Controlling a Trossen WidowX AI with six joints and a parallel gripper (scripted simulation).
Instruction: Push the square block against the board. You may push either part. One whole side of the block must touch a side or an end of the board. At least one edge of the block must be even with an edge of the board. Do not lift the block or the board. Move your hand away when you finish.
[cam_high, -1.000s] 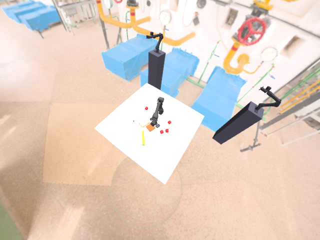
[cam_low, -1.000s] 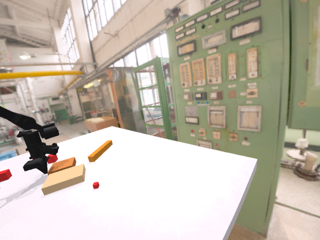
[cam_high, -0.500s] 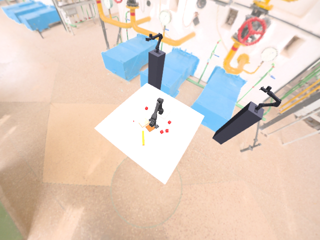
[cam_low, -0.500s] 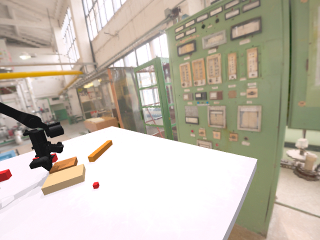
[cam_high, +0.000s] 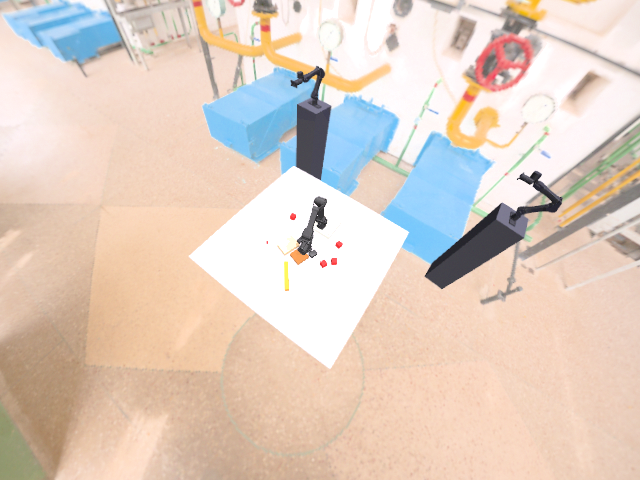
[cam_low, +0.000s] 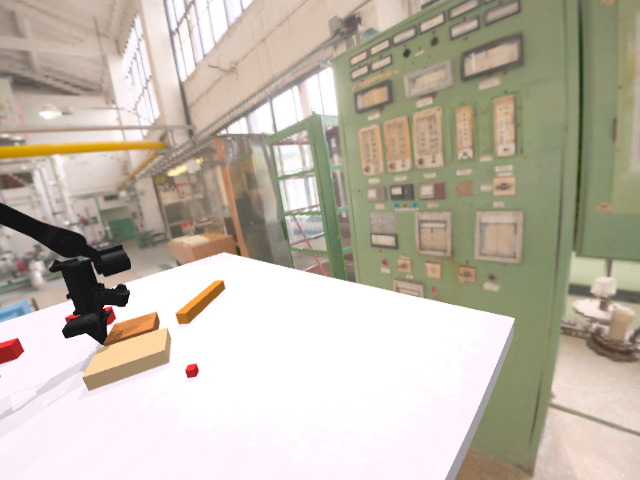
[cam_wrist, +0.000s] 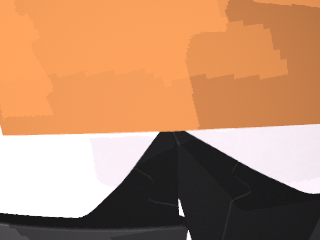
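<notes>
Now: the square block 70 mm ahead of my gripper tip, 20 mm to the right of it and 10 mm above it. The rest, counted from my gripper tip: long orange-yellow bar 250 mm ahead, 20 mm to the left, 10 mm above; then tan board 140 mm to the right, 60 mm ahead, 10 mm above.
</notes>
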